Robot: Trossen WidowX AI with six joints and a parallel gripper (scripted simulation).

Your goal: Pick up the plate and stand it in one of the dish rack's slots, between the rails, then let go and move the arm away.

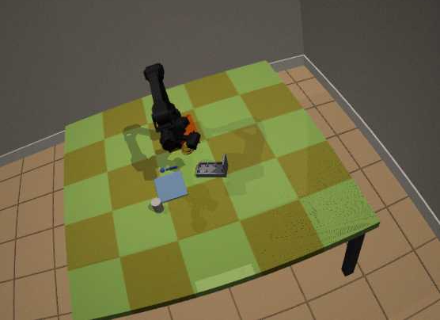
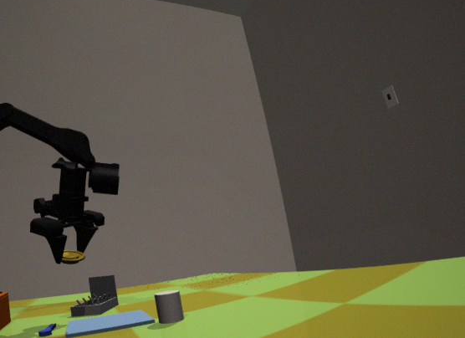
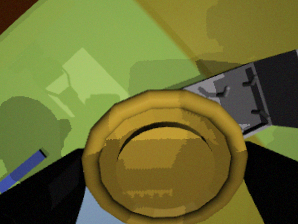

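The grey dish rack lies 50 mm ahead of my gripper tip, 60 mm to the left of it and 110 mm below it. Also, from my gripper tip: yellow plate (10 mm above); then blue spoon (60 mm behind, 120 mm to the right, 130 mm below); then light blue mat (50 mm ahead, 140 mm to the right, 130 mm below).
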